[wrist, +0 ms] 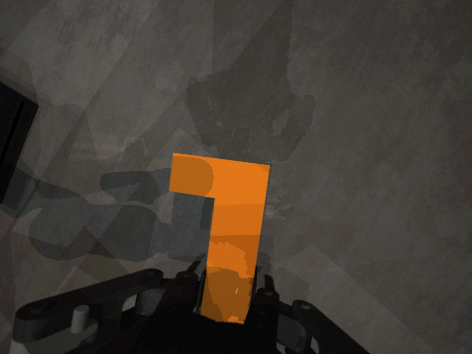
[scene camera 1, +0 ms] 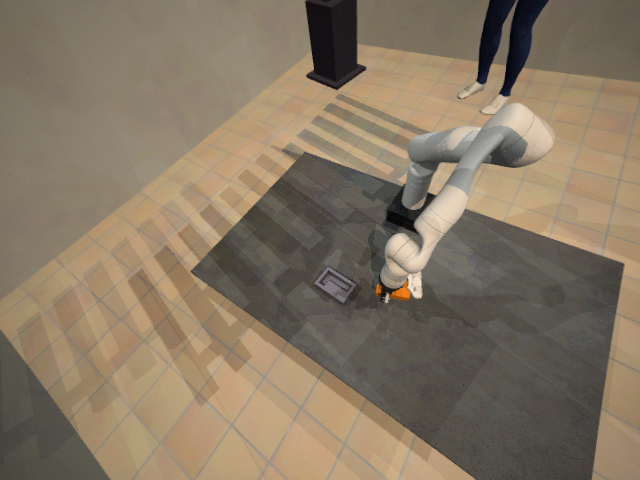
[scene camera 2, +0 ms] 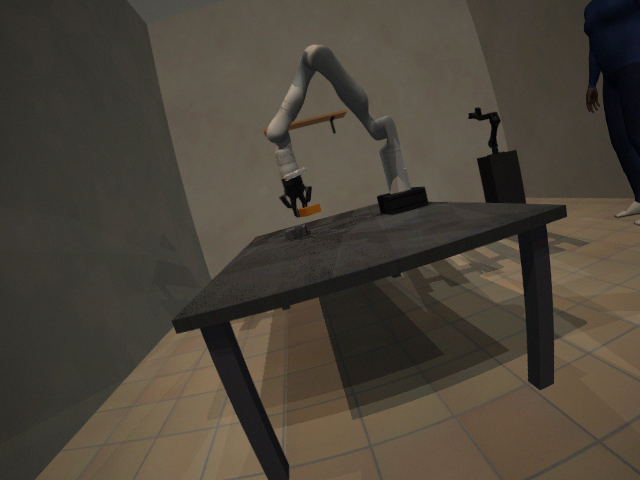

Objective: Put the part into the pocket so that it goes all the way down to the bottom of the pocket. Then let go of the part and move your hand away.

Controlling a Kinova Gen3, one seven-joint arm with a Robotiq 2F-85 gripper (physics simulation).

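Frame: origin at the arm's base, x back, y up, z left, level; metres.
Seen in the pictures: gripper, between the fingertips: (wrist: 232, 273) (scene camera 1: 383, 292) (scene camera 2: 302, 215); arm's base, origin of its link: (scene camera 1: 412, 201) (scene camera 2: 400, 191).
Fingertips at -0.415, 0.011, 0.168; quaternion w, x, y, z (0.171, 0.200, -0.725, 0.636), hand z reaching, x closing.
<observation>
Offsets run from my fingertips to a thing's top centre, as dx, dy, dz. Level surfaces: height alone.
The orange L-shaped part @[+0.027, +0.031, +0.018] (scene camera 1: 400, 293) (scene camera 2: 310, 209) (wrist: 237, 220) is held in my gripper (scene camera 2: 300, 210) (wrist: 232, 273), which is shut on the end of its long arm. In the second scene view the part hangs above the table, raised off its surface. In the wrist view its short arm points left at the far end. The grey block with the pocket @[-0.076, -0.054, -0.169] (scene camera 1: 345, 298) (scene camera 2: 298, 233) lies on the table, to the left of the part in the first scene view. Its recess looks L-shaped and holds no part. The block does not show in the wrist view.
The dark table @[dy -0.090] (scene camera 1: 465, 361) (scene camera 2: 330, 258) bears the arm's black base (scene camera 1: 398, 215) (scene camera 2: 403, 200) behind the gripper. A dark pedestal (scene camera 1: 334, 43) (scene camera 2: 500, 178) and a standing person (scene camera 1: 493, 46) (scene camera 2: 615, 56) are beyond the table.
</observation>
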